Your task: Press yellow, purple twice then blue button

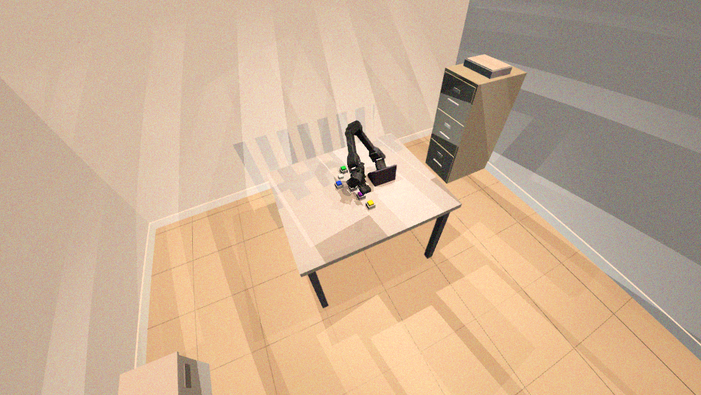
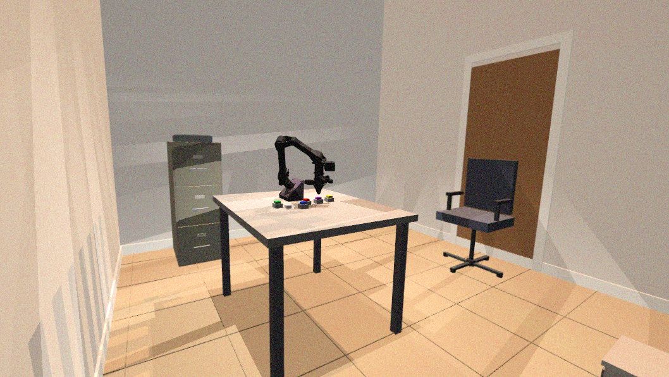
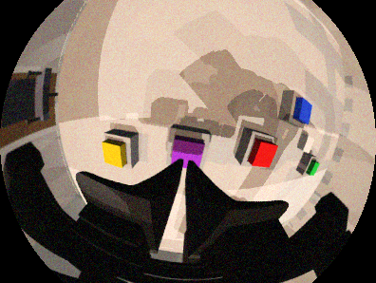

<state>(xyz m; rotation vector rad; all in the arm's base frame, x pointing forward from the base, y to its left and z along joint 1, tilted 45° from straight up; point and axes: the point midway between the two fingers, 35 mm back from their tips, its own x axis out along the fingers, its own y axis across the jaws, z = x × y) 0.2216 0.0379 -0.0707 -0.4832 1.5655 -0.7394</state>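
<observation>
The purple button lies 2 cm below my gripper tip. From my gripper tip the other things lie so: blue button: 17 cm to the right, 7 cm ahead, 2 cm below; red button: 10 cm to the right, 2 cm below; yellow button: 10 cm to the left, 2 cm below, 1 cm behind.
</observation>
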